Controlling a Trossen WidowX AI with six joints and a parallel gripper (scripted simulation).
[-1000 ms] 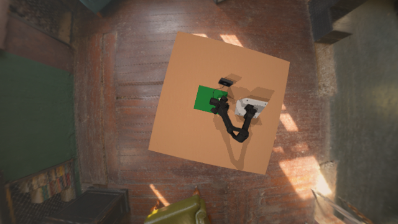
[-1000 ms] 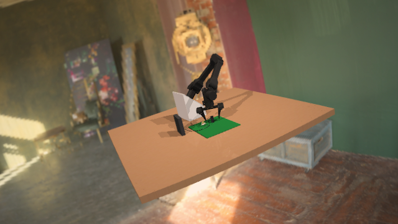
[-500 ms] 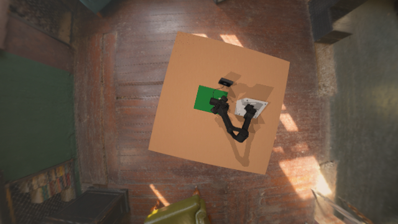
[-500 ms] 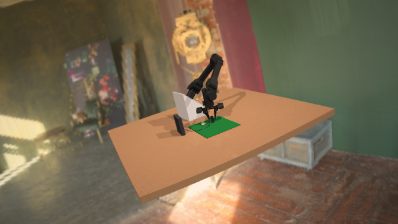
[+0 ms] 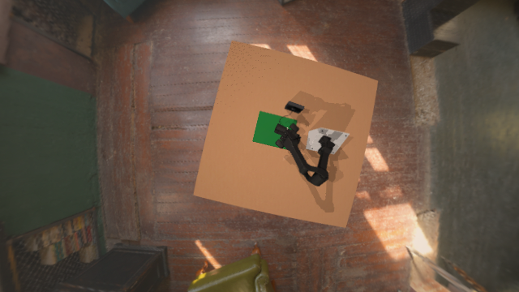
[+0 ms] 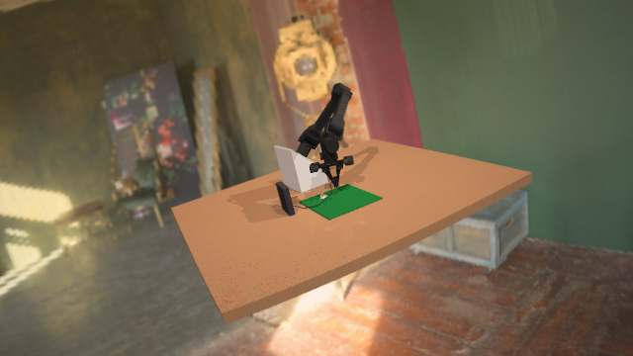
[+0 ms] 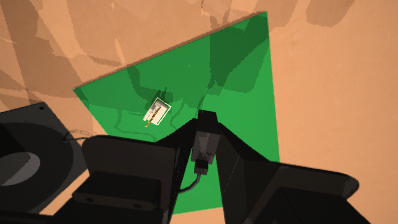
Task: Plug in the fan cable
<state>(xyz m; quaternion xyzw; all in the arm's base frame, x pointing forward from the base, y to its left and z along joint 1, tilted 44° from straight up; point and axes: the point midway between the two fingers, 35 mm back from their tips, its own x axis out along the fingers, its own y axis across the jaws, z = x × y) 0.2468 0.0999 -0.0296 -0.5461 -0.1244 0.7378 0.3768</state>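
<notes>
Now: the green board 8 cm ahead of my gripper tip, 3 cm to the right of it and 7 cm below it. From my gripper tip the other things lie so: black fan plug (1 cm ahead, 1 cm above); black fan (22 cm to the right, 1 cm above).
</notes>
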